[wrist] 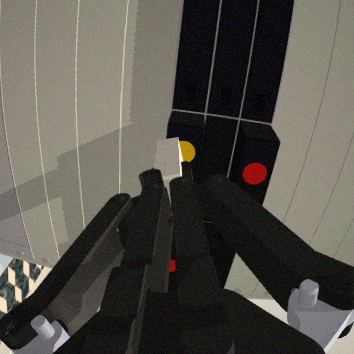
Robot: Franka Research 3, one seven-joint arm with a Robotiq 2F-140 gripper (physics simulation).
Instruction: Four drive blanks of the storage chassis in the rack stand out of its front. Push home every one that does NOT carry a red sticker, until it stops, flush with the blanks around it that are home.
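A black drive blank (194, 134) with a yellow round sticker (187, 151) stands out of the front, near the middle of the wrist view. Right of it, across one column, a second blank (259, 149) with a red round sticker (255, 173) stands out too. Part of another red sticker (172, 265) shows lower down between the finger parts; its blank is mostly hidden. A fourth blank standing out cannot be made out. My gripper (171, 154) is shut and empty. Its tips, with a pale pad, overlap the lower left of the yellow-stickered blank in the view; contact cannot be told.
Flush black blanks (230, 55) in three columns stand above, and a black column (220, 150) lies between the two stickered blanks. Grey chassis panels (60, 90) (315, 125) flank them, with a shadow on the left. A patterned surface (20, 280) shows at the lower left.
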